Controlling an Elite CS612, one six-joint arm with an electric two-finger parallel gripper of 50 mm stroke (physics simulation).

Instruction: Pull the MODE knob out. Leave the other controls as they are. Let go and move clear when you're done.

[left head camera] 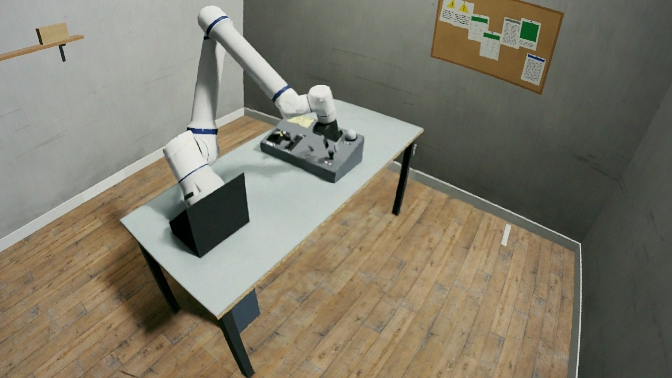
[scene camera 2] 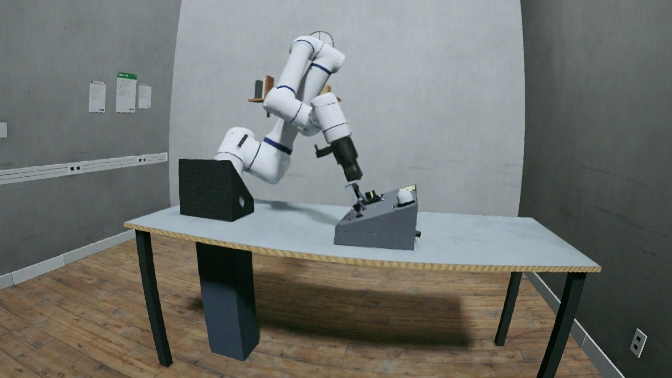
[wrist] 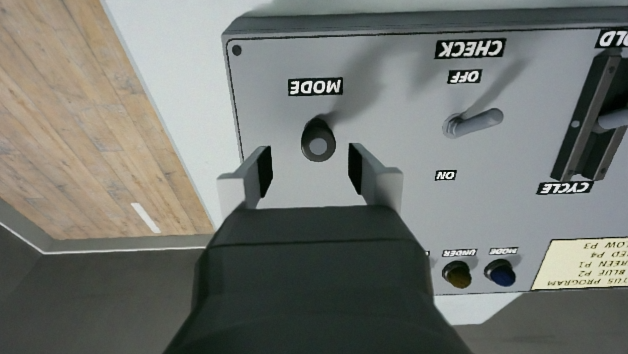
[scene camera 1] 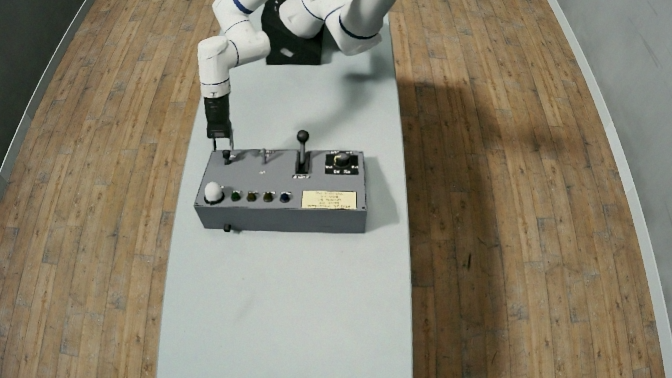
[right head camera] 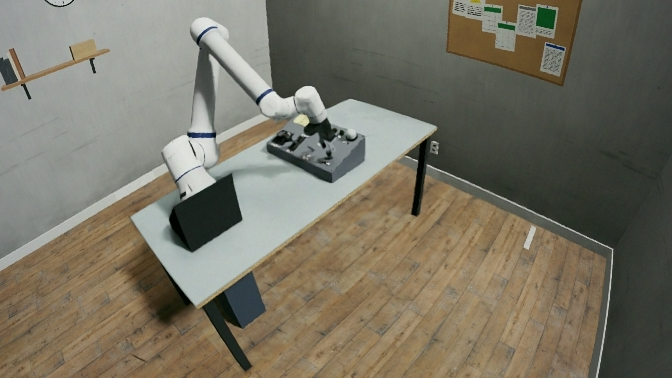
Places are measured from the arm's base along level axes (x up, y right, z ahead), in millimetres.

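Where they show: gripper, fingertip midpoint: (left head camera: pixel 332 149) (scene camera 2: pixel 356 200) (wrist: pixel 310 160) (scene camera 1: pixel 223 149) (right head camera: pixel 329 149); arm's base, link origin: (left head camera: pixel 206 196) (scene camera 2: pixel 221 181) (scene camera 1: pixel 298 19) (right head camera: pixel 200 196).
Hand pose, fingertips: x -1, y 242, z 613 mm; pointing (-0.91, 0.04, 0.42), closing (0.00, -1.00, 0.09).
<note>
Things, the pixels of their top centre, and the offset from my fingertips. "spot": a spot on its surface instead.
- MODE knob, top centre: (wrist: pixel 318 160) (scene camera 1: pixel 225 153) dz +9, dx -10, dy -5 mm
- MODE label, top centre: (wrist: pixel 315 88) dz -19, dx -66, dy -8 mm
- CHECK toggle, top centre: (wrist: pixel 488 138) (scene camera 1: pixel 263 151) dz +9, dx -16, dy -126 mm
- black-balled lever, top centre: (scene camera 1: pixel 302 141) dz -10, dx -3, dy -248 mm
- rotary selector, top centre: (scene camera 1: pixel 342 155) (scene camera 2: pixel 370 190) dz +39, dx -19, dy -364 mm
- white dome, surface spot: (scene camera 1: pixel 213 192) spot: dz +176, dx +42, dy +11 mm
- yellow note, surface spot: (scene camera 1: pixel 329 199) spot: dz +194, dx -2, dy -316 mm
The MODE knob (wrist: pixel 318 145) (scene camera 1: pixel 227 158) is a short black post with a grey centre on the grey sloped control box (wrist: pixel 410 200) (scene camera 1: pixel 280 220) (scene camera 2: pixel 375 235), near one corner. My gripper (wrist: pixel 310 160) (scene camera 1: pixel 223 148) (scene camera 2: pixel 356 199) is open and empty, low over the box. In the wrist view the knob shows between the two finger lines, slightly past the tips, nearer the right finger than the left. I see no finger touching it; the exact depth between tips and knob is hard to tell. The MODE label (wrist: pixel 315 86) is readable.
The CHECK toggle (wrist: pixel 475 123) (scene camera 1: pixel 264 156) stands beside the knob. Farther along are the black-balled lever (scene camera 1: pixel 302 144) and a rotary selector (scene camera 1: pixel 343 160). A white dome (scene camera 1: pixel 213 192) (scene camera 2: pixel 405 197), several small coloured caps and a yellow note (scene camera 1: pixel 329 199) sit along the box's high side.
</note>
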